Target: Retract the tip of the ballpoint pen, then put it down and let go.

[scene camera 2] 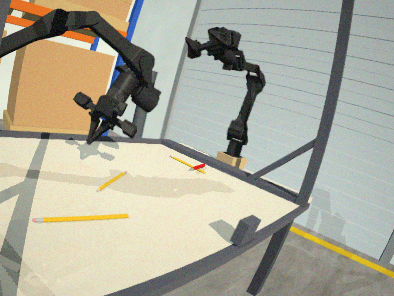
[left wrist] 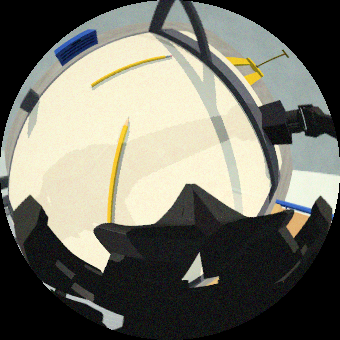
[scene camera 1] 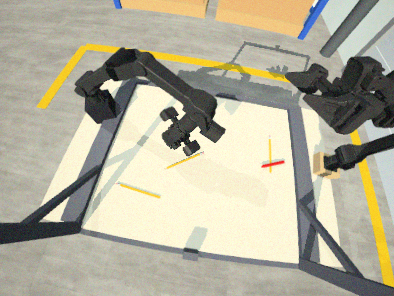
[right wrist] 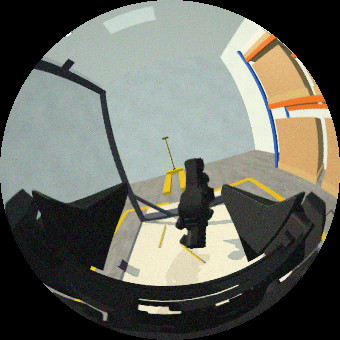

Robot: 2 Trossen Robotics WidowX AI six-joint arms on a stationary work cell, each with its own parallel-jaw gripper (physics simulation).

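Places are measured from the left arm's base along level axes (x right, y back, z down), in centimetres.
Pixels of known places: left gripper, fingertip midpoint: (scene camera 2: pixel 87 144) (left wrist: pixel 189 187); right gripper, fingertip midpoint: (scene camera 2: pixel 197 34) (scene camera 1: pixel 294 84) (right wrist: pixel 176 188); left arm's base, link origin: (left wrist: pixel 287 121) (scene camera 1: pixel 96 99) (right wrist: pixel 203 189); right arm's base, link origin: (scene camera 2: pixel 233 155) (scene camera 1: pixel 330 164).
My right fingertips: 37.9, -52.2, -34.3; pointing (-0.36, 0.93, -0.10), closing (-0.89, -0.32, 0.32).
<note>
For each thing: its top centre in the pictures, then the offset to it from my right fingertips, as dx, dy, dz. Level surfaces: height alone.
- red ballpoint pen, top centre: (scene camera 2: pixel 199 164) (scene camera 1: pixel 274 163) +6.9, -17.3, +42.6
- pale table top, surface height: dz +44.9
- second yellow pencil, top centre: (left wrist: pixel 112 177) (scene camera 2: pixel 112 178) (scene camera 1: pixel 183 160) -4.8, +21.0, +44.0
- third pencil, top centre: (scene camera 2: pixel 83 216) (left wrist: pixel 134 62) (scene camera 1: pixel 137 190) +2.8, +41.9, +44.2
The red ballpoint pen (scene camera 1: pixel 273 163) (scene camera 2: pixel 199 166) lies across a yellow pencil (scene camera 1: pixel 270 144) (scene camera 2: pixel 180 161) on the pale table top (scene camera 1: pixel 225 225) (scene camera 2: pixel 165 240), near its right side in scene camera 1. The pen's tip is too small to make out. My left gripper (scene camera 1: pixel 172 144) (scene camera 2: pixel 90 141) (left wrist: pixel 189 187) is shut and empty, above the table and far to the left of the pen in scene camera 1. My right gripper (scene camera 1: pixel 296 86) (scene camera 2: pixel 198 38) (right wrist: pixel 176 188) is open and empty, high up and apart from the pen. The pen does not show in either wrist view.
A second yellow pencil (scene camera 1: pixel 184 160) (scene camera 2: pixel 112 181) (left wrist: pixel 117 165) lies near my left gripper. A third pencil (scene camera 1: pixel 139 190) (scene camera 2: pixel 85 218) (left wrist: pixel 131 66) lies farther left in scene camera 1. Dark frame rails (scene camera 1: pixel 295 175) and slanted posts (scene camera 2: pixel 327 100) edge the table.
</note>
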